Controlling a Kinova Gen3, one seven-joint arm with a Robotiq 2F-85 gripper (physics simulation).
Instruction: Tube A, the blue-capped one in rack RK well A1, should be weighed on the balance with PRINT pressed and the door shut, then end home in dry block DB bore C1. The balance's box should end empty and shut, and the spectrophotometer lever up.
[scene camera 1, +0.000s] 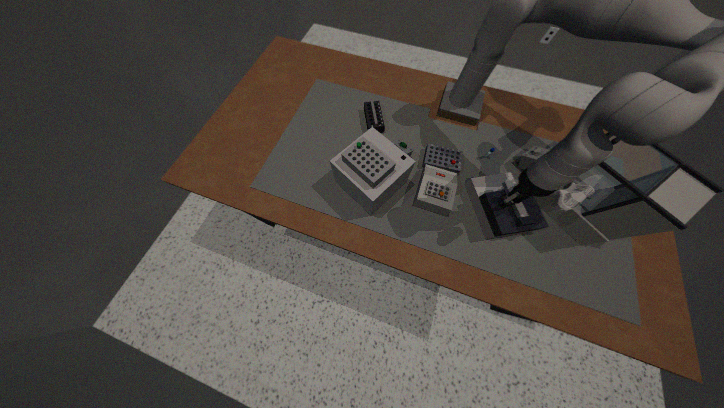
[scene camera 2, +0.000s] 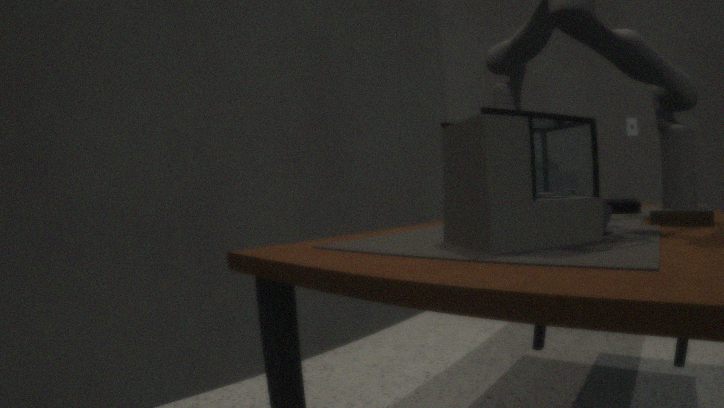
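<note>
The blue-capped tube (scene camera 1: 491, 149) stands upright at the back of the grey mat (scene camera 1: 300, 145), behind the spectrophotometer (scene camera 1: 531, 223). My gripper (scene camera 1: 508, 198) is shut and empty. Its fingertips are down on the dark top of the spectrophotometer, by its pale lever (scene camera 1: 521, 210). The balance (scene camera 1: 617, 176) (scene camera 2: 485, 184) with its glass box stands at the right, beyond my wrist. In scene camera 2 the glass box (scene camera 2: 594, 153) is dim, its door state is unclear, and my gripper is hidden. The dry block (scene camera 1: 371, 164) stands mid-mat with a green cap (scene camera 1: 359, 144) at one corner.
A black rack (scene camera 1: 373, 115) stands behind the dry block. A small grid block (scene camera 1: 442, 156) holds a red cap (scene camera 1: 453, 161). In front of it is a white keypad unit (scene camera 1: 436, 189). A green-capped item (scene camera 1: 402, 143) lies between them. The arm's base (scene camera 1: 461, 107) is at the back.
</note>
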